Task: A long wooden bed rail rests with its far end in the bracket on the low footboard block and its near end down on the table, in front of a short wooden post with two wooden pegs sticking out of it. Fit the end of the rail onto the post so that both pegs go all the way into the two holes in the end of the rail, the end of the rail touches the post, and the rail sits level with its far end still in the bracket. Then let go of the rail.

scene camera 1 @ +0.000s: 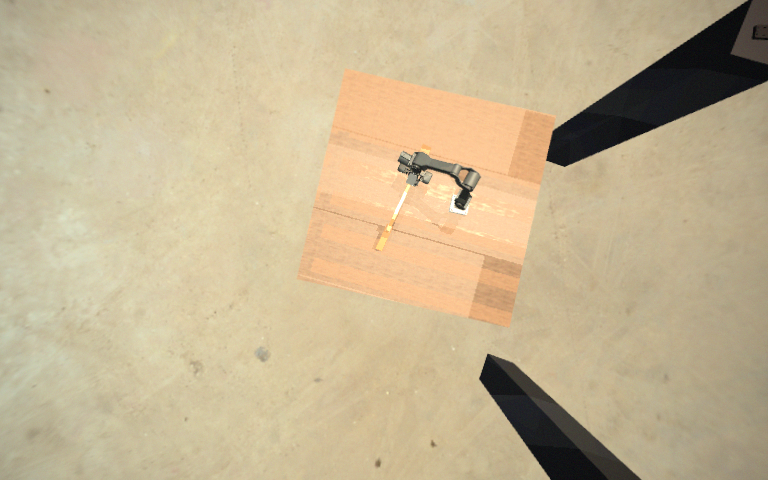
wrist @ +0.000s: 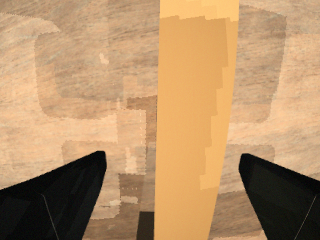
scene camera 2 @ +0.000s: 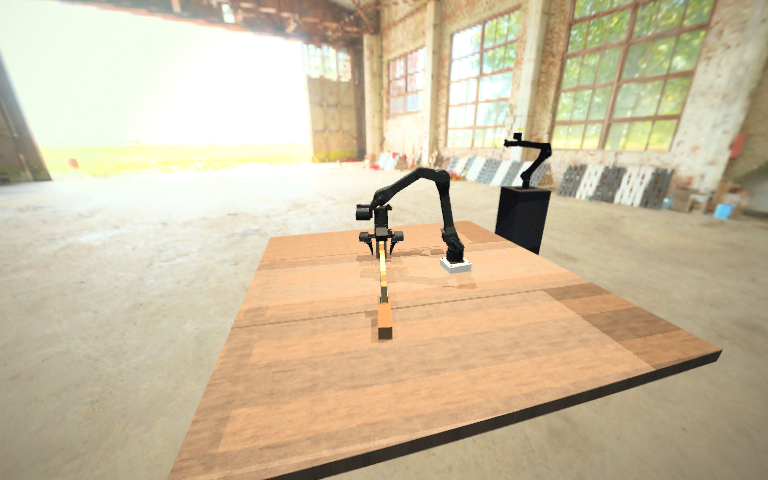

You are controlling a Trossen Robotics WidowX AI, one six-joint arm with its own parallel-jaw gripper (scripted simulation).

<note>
My gripper (wrist: pixel 174 161) is open, holding nothing. I also see a wooden rail (wrist: pixel 197 53).
</note>
